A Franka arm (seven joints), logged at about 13 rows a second.
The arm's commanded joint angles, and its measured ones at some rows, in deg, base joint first. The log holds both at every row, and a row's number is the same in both.
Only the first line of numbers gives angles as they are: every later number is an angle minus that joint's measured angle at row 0.
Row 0, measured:
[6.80 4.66 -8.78 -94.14 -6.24 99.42 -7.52]
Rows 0 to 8, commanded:
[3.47 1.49 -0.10 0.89 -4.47 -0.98 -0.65]
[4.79 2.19 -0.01 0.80 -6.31 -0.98 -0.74]
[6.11 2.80 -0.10 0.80 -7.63 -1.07 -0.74]
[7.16 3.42 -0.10 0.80 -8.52 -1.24 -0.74]
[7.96 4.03 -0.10 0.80 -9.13 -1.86 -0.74]
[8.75 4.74 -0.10 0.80 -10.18 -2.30 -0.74]
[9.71 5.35 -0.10 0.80 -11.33 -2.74 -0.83]
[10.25 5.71 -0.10 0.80 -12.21 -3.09 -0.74]
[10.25 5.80 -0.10 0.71 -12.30 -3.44 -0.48]
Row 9, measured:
[9.63 5.45 0.25 -0.13 -10.82 -1.80 -0.32]
